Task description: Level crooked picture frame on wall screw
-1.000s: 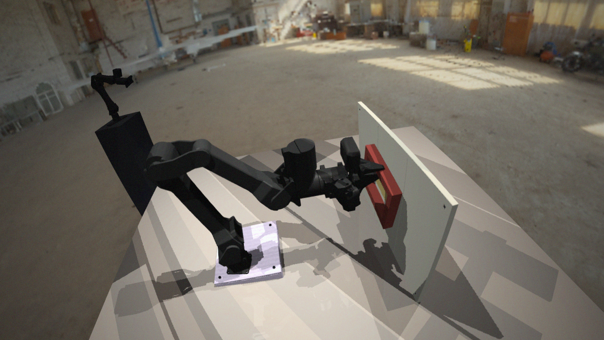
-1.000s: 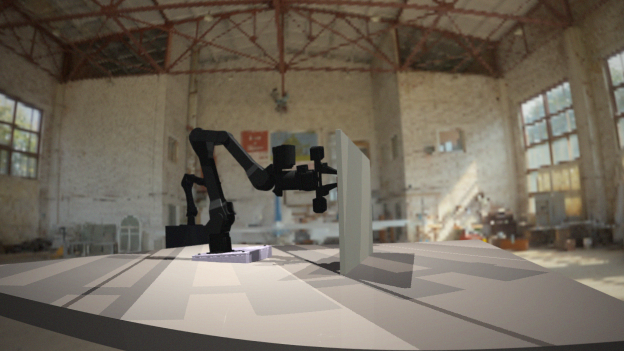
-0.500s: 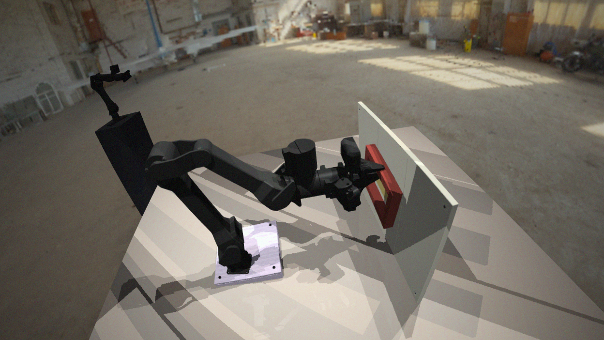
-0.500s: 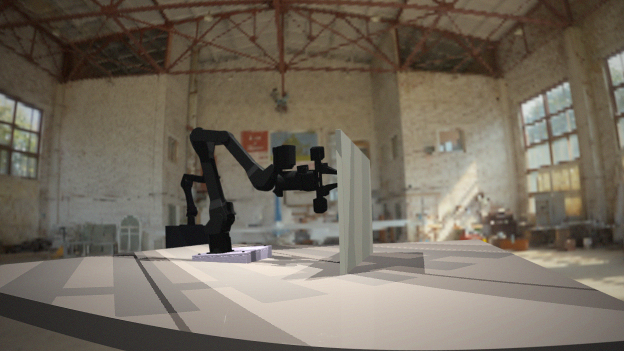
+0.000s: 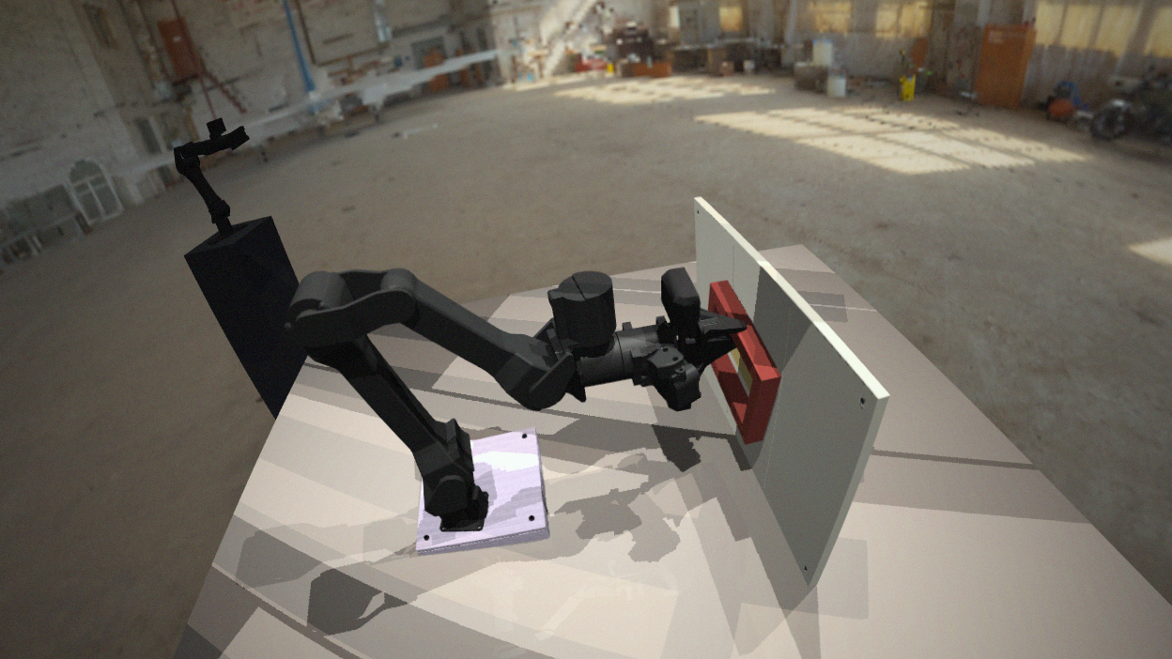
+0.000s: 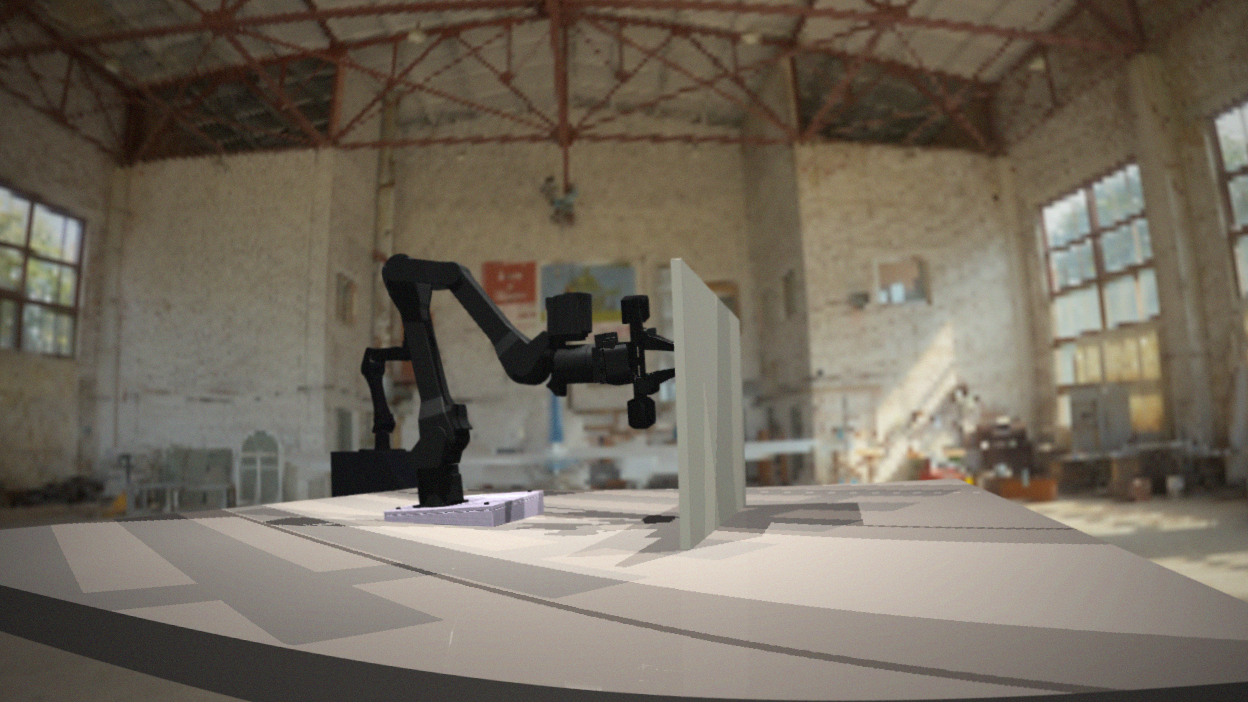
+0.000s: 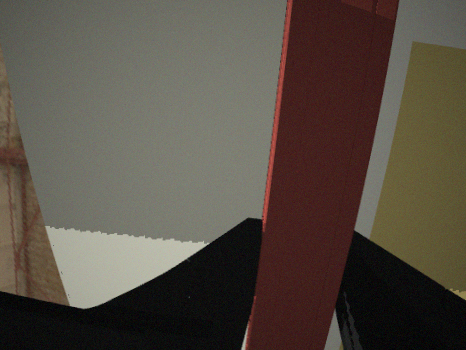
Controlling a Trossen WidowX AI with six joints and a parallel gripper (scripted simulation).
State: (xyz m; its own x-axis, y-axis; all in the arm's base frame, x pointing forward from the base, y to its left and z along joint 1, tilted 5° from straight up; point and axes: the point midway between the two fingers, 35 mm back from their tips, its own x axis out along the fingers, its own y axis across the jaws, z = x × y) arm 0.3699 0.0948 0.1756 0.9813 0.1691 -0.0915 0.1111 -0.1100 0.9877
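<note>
My gripper tip is 1 cm to the right of the red picture frame and 5 cm above it. The rest, counted from my gripper tip: wall panel (2 cm ahead, 1 cm to the left, 7 cm below).
</note>
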